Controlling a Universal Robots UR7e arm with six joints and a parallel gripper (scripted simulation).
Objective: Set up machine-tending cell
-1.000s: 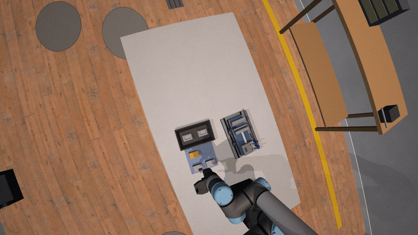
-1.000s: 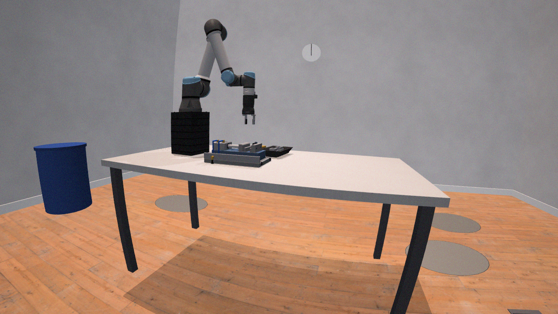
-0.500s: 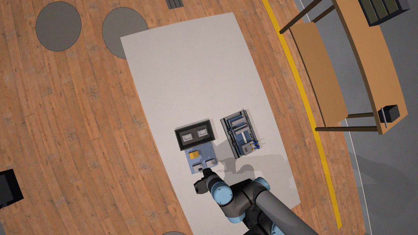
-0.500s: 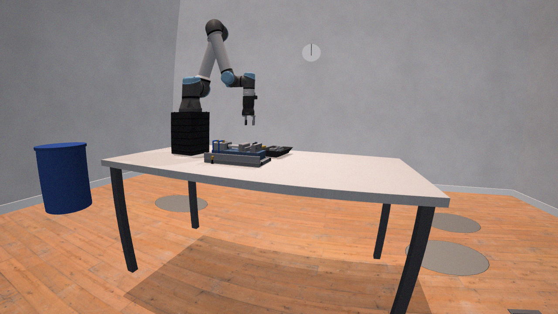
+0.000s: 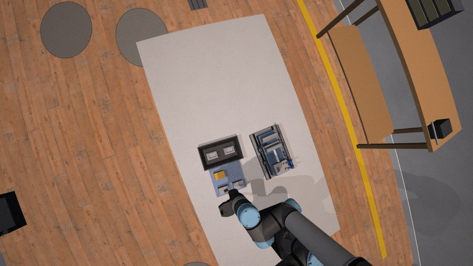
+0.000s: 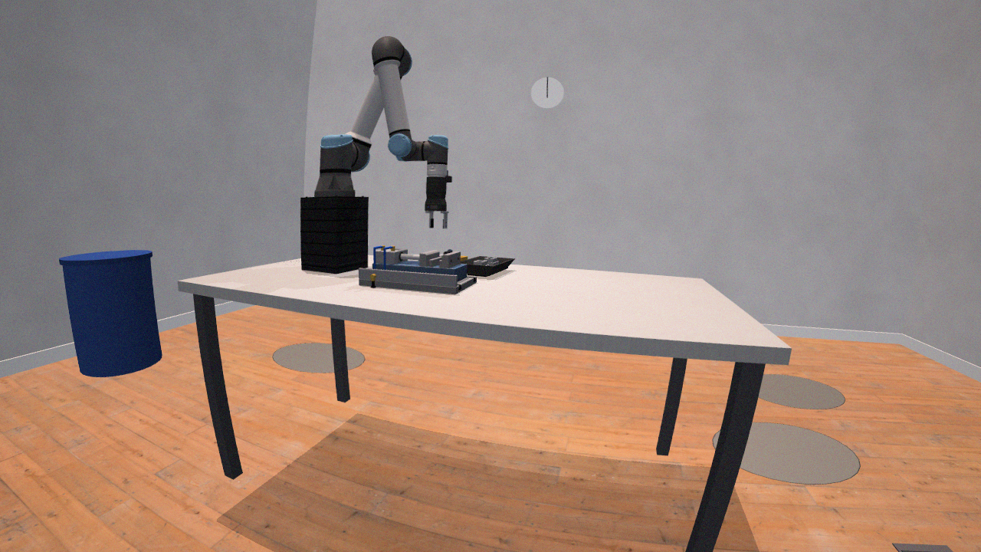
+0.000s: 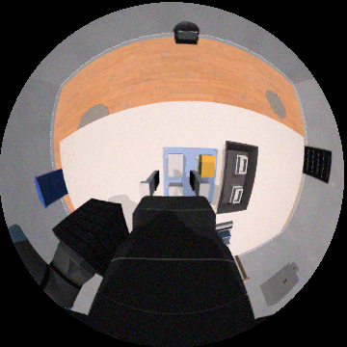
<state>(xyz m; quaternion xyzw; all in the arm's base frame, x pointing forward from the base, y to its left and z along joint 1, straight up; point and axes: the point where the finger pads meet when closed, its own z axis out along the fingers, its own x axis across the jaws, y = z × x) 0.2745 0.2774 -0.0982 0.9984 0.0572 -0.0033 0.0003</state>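
Now: hand 90 mm short of the brass blank, 10 mm to the right of it and 140 mm above it. Round my hand: vise (160 mm ahead, 330 mm to the right, 120 mm below).
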